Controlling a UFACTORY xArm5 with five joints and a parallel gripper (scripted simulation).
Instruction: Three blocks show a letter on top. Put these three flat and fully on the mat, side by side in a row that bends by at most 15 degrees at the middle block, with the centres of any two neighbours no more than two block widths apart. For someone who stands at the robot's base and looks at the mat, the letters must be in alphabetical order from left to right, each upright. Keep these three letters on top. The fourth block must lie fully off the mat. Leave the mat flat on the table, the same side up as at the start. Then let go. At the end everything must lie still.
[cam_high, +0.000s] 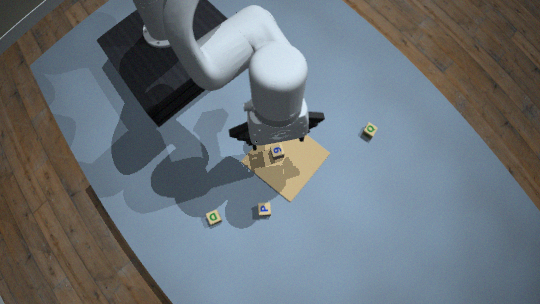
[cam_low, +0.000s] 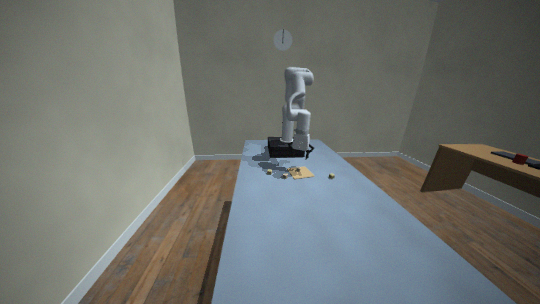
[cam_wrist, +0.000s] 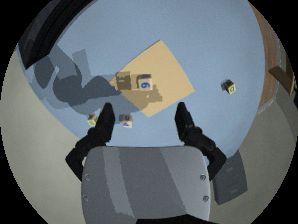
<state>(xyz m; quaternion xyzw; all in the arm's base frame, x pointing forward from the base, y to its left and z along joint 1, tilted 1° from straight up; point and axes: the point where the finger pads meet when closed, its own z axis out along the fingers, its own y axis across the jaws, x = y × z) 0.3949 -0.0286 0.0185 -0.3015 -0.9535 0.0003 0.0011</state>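
Now: the tan mat 2 cm ahead of my hand, 1 cm to the left of it and 11 cm below it. Also, from my hand: block: 20 cm to the right, 10 cm below.
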